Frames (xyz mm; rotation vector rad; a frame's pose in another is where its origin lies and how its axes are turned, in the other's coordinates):
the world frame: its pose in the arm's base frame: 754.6 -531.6 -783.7 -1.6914 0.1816 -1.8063
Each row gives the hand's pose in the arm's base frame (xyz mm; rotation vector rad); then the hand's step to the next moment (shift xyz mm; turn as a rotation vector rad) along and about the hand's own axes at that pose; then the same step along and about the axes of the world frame.
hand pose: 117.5 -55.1 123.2 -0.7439 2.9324 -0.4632
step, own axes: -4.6 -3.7 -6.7 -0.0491 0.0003 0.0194
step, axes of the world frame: 6.1 -2.9 5.9 -0.0234 0.0114 0.0459
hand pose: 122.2 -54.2 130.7 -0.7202 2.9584 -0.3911
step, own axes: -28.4 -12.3 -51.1 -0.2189 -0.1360 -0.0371
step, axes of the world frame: 37.9 -29.6 35.4 0.0764 0.0572 0.2423
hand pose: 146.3 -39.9 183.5 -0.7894 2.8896 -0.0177
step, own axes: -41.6 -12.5 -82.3 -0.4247 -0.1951 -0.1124
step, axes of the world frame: 70.9 -40.7 44.4 0.1462 0.0323 0.4568
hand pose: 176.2 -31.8 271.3 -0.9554 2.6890 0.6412
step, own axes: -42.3 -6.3 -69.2 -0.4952 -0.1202 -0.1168
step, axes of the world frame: 70.5 -15.3 37.6 0.1431 -0.0616 0.4990
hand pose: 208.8 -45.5 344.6 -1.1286 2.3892 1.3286
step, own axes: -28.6 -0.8 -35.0 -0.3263 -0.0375 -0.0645
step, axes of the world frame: 36.5 2.3 26.6 0.0975 -0.0797 0.3101
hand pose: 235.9 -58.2 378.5 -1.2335 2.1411 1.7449
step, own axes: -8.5 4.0 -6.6 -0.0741 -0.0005 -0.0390
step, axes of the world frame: 9.3 -2.0 6.4 0.0455 -0.0075 0.0699
